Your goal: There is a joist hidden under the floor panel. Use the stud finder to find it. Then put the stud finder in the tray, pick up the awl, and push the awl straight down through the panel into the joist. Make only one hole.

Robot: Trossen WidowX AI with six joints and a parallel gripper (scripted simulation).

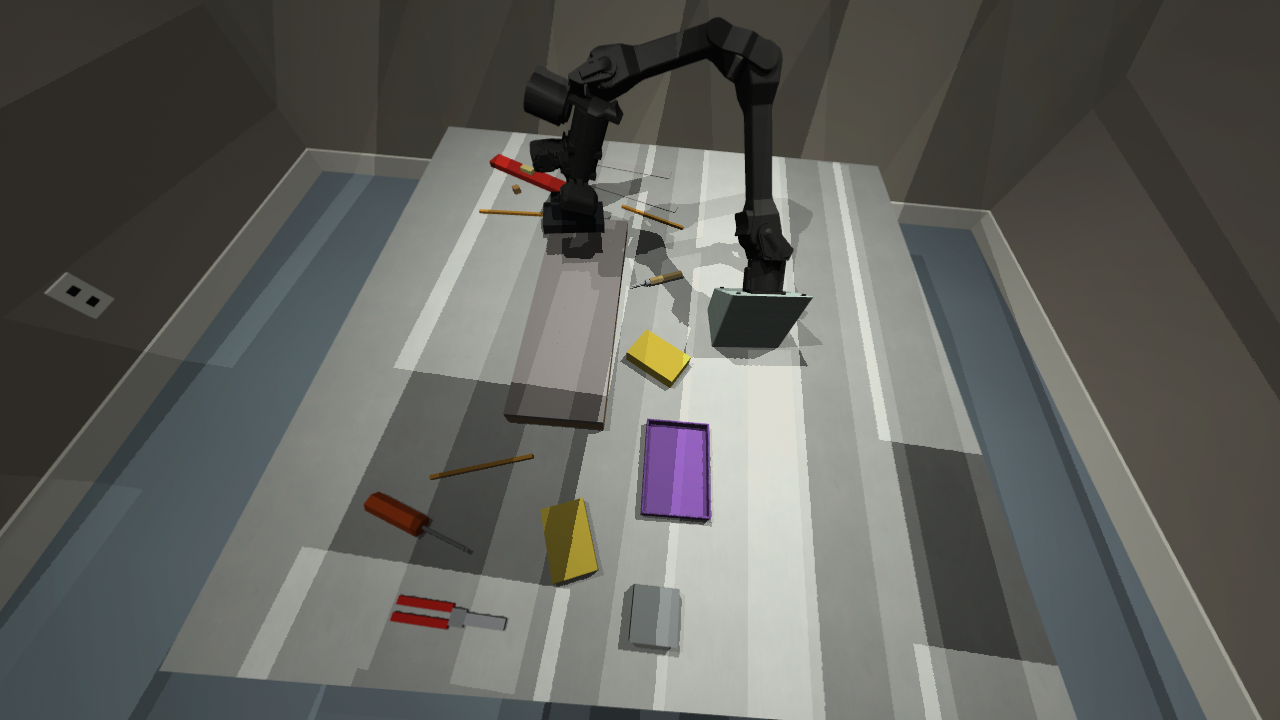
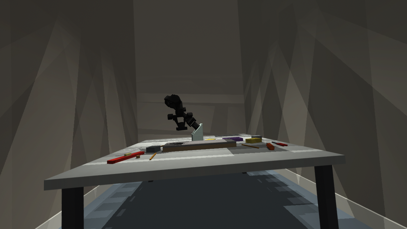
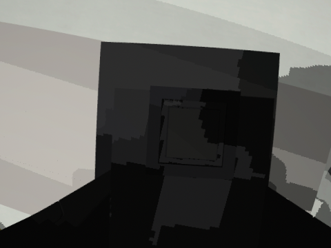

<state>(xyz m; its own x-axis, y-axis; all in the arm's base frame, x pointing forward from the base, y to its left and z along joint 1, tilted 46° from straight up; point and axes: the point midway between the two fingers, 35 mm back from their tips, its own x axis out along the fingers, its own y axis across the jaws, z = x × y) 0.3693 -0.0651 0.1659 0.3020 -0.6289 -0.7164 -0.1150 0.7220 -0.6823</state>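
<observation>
Now: gripper tip 220 mm past the purple tray, 470 mm to the right of it and 150 mm above it. Round my gripper tip: awl (180 mm behind, 30 mm to the left, 160 mm below); then stud finder (10 mm ahead, 20 mm above); then red level (160 mm ahead, 330 mm to the right, 150 mm below).
</observation>
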